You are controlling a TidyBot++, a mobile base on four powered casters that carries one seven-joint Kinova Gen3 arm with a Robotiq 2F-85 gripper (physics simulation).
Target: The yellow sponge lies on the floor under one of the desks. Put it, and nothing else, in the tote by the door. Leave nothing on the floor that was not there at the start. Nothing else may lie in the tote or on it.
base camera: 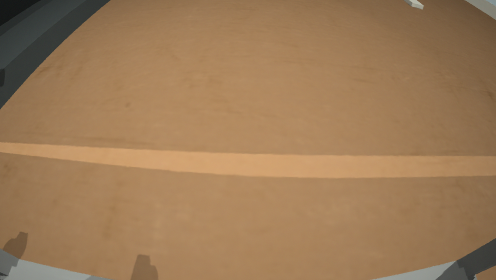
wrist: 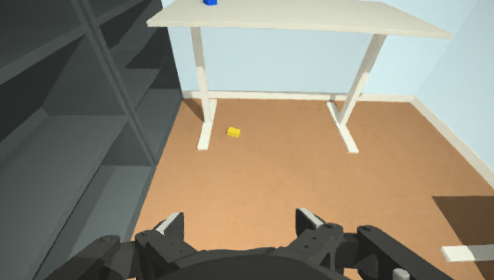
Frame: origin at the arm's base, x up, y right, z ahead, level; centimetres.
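Seen in the pictures: gripper, fingertip midpoint: (wrist: 240,223).
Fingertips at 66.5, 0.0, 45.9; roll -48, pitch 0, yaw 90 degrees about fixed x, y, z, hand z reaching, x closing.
Offsets run from my fingertips to a thing's top centre, as dx, dy, dz. "pt": to the spot under its first point. Level surfaces: height alone.
The yellow sponge @(-101.7, -2.4, +121.6) (wrist: 233,132) lies on the floor under the desk @(dx -11.2) (wrist: 300,17) at the back, just right of the foot of its left leg in the wrist view. My gripper (wrist: 240,223) is open, with no object between its fingers. It is above the floor, well in front of the sponge and apart from it. The sponge does not show in the base camera view. The tote does not show in either view.
A dark grey shelf unit (wrist: 107,75) stands along the left. The desk's left leg @(pt -56.8, -25.5, +134.3) (wrist: 201,75) and right leg @(pt -56.9, +96.7, +127.0) (wrist: 361,80) stand on long white feet. A blue object @(pt -9.8, -14.2, +135.7) (wrist: 210,2) is on the desk top. Another white foot @(pt -103.7, +131.6, +15.1) (wrist: 467,253) shows at lower right.
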